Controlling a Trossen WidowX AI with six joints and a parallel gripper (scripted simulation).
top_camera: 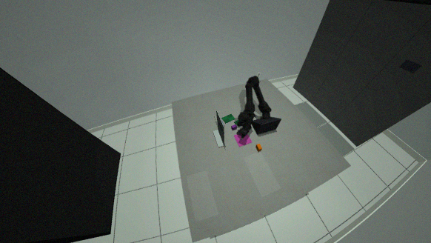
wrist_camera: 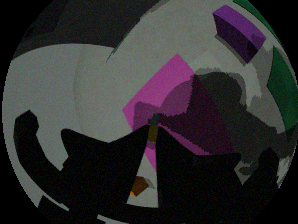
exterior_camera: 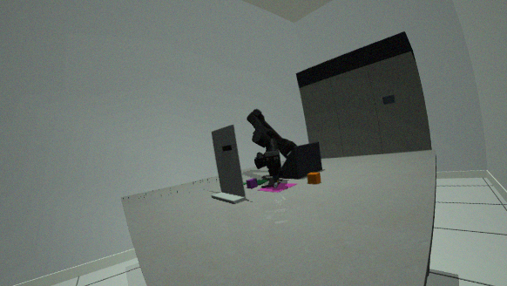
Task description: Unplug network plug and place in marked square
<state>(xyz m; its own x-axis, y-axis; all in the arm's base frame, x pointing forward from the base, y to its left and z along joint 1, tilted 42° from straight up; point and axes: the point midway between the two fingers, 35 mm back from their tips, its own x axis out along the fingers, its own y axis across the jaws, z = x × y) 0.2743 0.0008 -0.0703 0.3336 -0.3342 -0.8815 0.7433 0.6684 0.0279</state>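
Right now my gripper tip is right at the network plug. Also, from my gripper tip: magenta square 1 cm behind, 2 cm below; then grey panel 17 cm ahead, 8 cm to the right, 10 cm above.
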